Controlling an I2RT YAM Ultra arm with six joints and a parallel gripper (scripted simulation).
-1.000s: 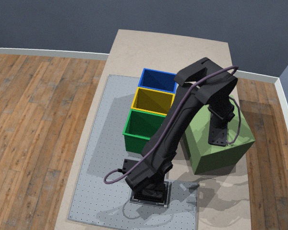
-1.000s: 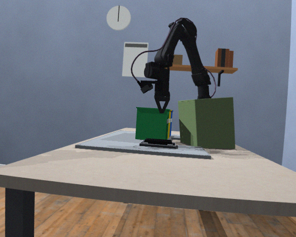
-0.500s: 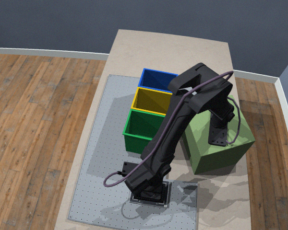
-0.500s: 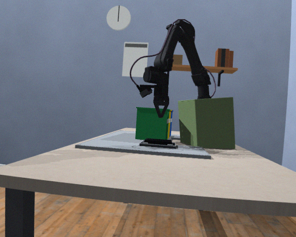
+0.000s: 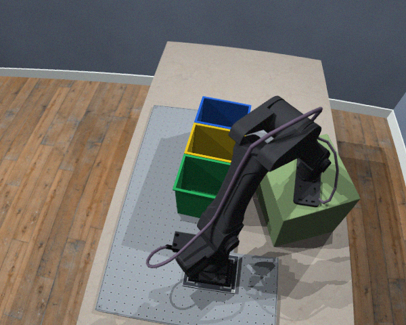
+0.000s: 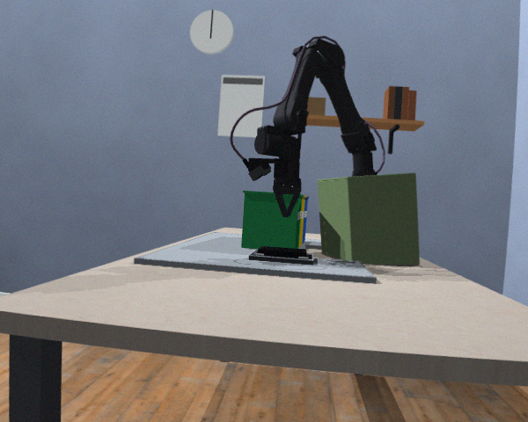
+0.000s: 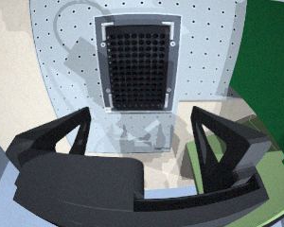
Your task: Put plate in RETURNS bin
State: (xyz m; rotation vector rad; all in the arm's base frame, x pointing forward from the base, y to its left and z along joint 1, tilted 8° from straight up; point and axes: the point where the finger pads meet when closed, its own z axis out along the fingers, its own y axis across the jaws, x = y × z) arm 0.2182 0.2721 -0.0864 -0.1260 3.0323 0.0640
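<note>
Right now the black 96-well plate is 10 cm below my hand. Also, from my hand: yellow bin: 8 cm ahead, 36 cm to the right, 3 cm below; then grey plate nest: 12 cm below; then green bin: 8 cm ahead, 23 cm to the right, 3 cm below.
</note>
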